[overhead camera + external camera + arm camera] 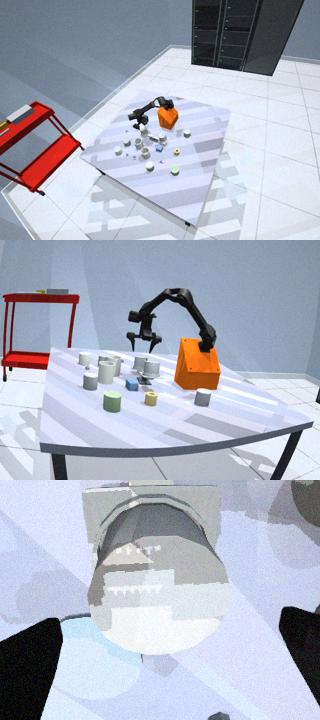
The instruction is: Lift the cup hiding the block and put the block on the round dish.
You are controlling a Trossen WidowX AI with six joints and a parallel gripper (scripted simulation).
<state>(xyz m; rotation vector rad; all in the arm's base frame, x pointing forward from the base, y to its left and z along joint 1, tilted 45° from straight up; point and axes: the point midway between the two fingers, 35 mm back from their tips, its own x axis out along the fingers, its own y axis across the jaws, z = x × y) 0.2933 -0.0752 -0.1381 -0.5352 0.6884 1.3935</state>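
My gripper tip is 80 mm above the teal block. The rest, counted from my gripper tip: small balance (140 mm to the left, 90 mm below, 20 mm ahead); then yellow ring (430 mm to the left, 90 mm below, 80 mm ahead); then pale round dish (110 mm below, 90 mm to the right, 80 mm behind).
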